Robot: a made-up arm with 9 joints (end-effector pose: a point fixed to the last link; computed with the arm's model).
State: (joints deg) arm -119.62 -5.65 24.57 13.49 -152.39 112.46 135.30 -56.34 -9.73
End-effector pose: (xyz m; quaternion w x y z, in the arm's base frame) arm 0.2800 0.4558 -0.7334 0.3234 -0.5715 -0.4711 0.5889
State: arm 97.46 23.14 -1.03 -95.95 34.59 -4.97 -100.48 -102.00 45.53
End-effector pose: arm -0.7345 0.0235 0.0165 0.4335 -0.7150 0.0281 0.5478
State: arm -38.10 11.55 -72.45 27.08 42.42 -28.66 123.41 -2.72 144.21
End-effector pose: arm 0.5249 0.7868 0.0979 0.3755 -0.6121 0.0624 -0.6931
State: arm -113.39 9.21 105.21 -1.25 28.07 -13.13 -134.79 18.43 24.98
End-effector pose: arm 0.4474 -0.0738 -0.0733 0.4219 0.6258 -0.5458 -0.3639
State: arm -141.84 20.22 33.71 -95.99 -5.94 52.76 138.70 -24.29 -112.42
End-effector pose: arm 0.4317 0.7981 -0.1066 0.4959 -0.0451 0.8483 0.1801
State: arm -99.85 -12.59 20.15 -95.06 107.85 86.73 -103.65 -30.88 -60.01
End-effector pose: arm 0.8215 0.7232 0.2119 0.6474 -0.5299 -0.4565 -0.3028
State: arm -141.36 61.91 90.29 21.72 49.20 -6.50 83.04 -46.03 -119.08
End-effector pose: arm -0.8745 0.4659 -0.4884 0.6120 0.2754 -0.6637 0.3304
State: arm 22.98 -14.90 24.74 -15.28 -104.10 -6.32 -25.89 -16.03 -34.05
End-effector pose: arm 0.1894 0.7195 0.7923 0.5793 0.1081 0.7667 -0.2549
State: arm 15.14 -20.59 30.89 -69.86 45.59 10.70 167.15 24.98 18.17
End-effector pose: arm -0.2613 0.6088 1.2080 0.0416 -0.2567 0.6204 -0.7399
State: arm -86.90 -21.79 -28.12 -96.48 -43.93 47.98 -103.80 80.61 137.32
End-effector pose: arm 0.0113 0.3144 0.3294 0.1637 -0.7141 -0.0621 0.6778
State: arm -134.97 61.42 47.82 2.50 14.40 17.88 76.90 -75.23 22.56
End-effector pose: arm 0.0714 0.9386 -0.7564 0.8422 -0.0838 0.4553 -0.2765
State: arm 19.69 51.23 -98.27 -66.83 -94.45 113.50 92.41 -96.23 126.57
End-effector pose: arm -0.3400 0.4584 0.1160 0.9875 -0.1439 0.0591 -0.0246
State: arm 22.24 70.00 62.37 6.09 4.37 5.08 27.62 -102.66 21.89
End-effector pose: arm 0.1198 0.5901 1.8500 0.3413 0.3789 -0.6999 -0.5001
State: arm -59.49 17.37 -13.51 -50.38 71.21 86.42 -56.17 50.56 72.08
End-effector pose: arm 0.5798 0.6194 0.5881 0.1698 0.3609 -0.0827 -0.9133
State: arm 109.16 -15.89 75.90 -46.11 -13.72 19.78 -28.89 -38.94 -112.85
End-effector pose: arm -0.9512 0.2177 -0.1177 0.5040 -0.8537 0.0476 -0.1219
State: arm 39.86 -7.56 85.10 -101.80 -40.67 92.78 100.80 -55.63 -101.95
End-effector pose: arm -0.7360 -0.2602 1.3108 0.4170 0.7774 -0.1662 -0.4407
